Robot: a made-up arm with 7 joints. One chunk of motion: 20 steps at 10 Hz.
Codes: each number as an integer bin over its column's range. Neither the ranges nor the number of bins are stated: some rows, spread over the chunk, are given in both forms.
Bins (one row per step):
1: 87 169 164 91 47 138
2: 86 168 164 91 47 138
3: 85 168 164 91 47 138
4: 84 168 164 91 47 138
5: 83 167 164 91 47 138
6: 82 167 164 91 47 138
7: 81 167 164 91 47 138
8: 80 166 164 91 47 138
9: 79 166 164 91 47 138
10: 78 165 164 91 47 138
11: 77 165 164 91 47 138
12: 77 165 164 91 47 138
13: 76 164 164 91 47 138
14: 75 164 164 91 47 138
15: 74 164 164 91 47 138
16: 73 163 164 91 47 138
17: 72 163 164 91 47 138
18: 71 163 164 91 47 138
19: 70 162 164 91 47 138
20: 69 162 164 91 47 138
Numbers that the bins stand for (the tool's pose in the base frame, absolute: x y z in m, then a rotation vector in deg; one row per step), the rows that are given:
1: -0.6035 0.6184 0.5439 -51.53 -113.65 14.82
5: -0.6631 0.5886 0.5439 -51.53 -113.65 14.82
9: -0.7227 0.5737 0.5439 -51.53 -113.65 14.82
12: -0.7525 0.5588 0.5439 -51.53 -113.65 14.82
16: -0.8122 0.5290 0.5439 -51.53 -113.65 14.82
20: -0.8718 0.5141 0.5439 -51.53 -113.65 14.82
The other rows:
2: -0.6184 0.6035 0.5439 -51.53 -113.65 14.82
3: -0.6333 0.6035 0.5439 -51.53 -113.65 14.82
4: -0.6482 0.6035 0.5439 -51.53 -113.65 14.82
6: -0.6780 0.5886 0.5439 -51.53 -113.65 14.82
7: -0.6929 0.5886 0.5439 -51.53 -113.65 14.82
8: -0.7078 0.5737 0.5439 -51.53 -113.65 14.82
10: -0.7376 0.5588 0.5439 -51.53 -113.65 14.82
11: -0.7525 0.5588 0.5439 -51.53 -113.65 14.82
13: -0.7675 0.5439 0.5439 -51.53 -113.65 14.82
14: -0.7824 0.5439 0.5439 -51.53 -113.65 14.82
15: -0.7973 0.5439 0.5439 -51.53 -113.65 14.82
17: -0.8271 0.5290 0.5439 -51.53 -113.65 14.82
18: -0.8420 0.5290 0.5439 -51.53 -113.65 14.82
19: -0.8569 0.5141 0.5439 -51.53 -113.65 14.82

